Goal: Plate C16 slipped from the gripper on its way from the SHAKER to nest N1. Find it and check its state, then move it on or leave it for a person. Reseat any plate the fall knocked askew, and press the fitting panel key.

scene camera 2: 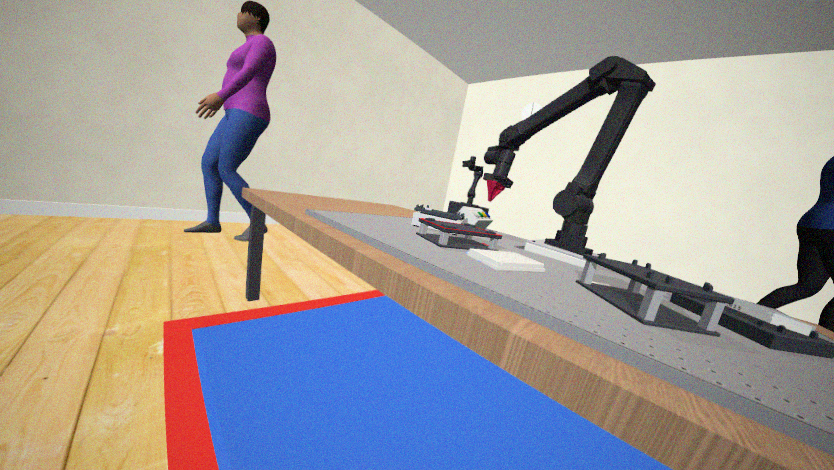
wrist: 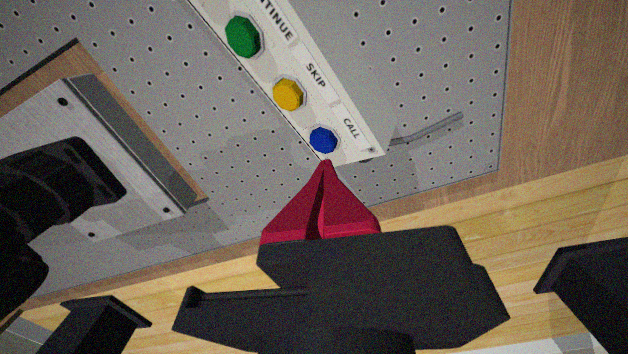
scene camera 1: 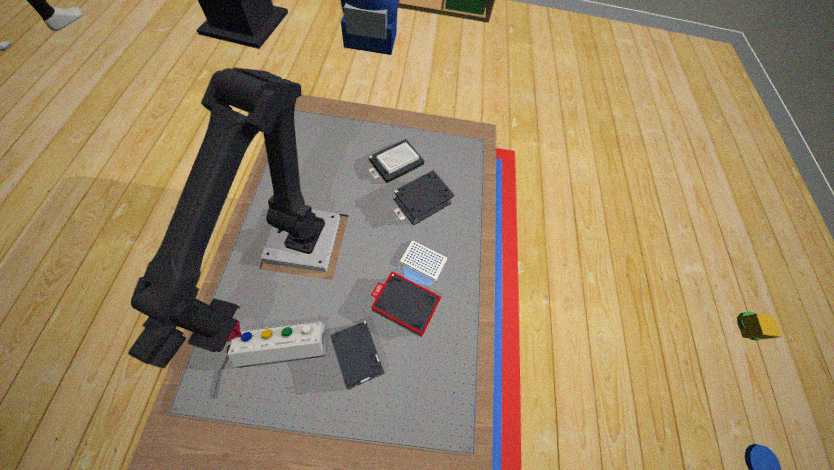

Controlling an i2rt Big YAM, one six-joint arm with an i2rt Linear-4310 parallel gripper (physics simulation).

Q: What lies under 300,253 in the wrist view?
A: My gripper.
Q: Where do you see a green button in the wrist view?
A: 242,36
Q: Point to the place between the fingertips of my gripper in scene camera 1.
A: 238,335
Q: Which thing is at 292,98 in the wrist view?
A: A yellow SKIP button.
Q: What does my gripper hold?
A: Nothing.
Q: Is my gripper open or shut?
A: Shut.
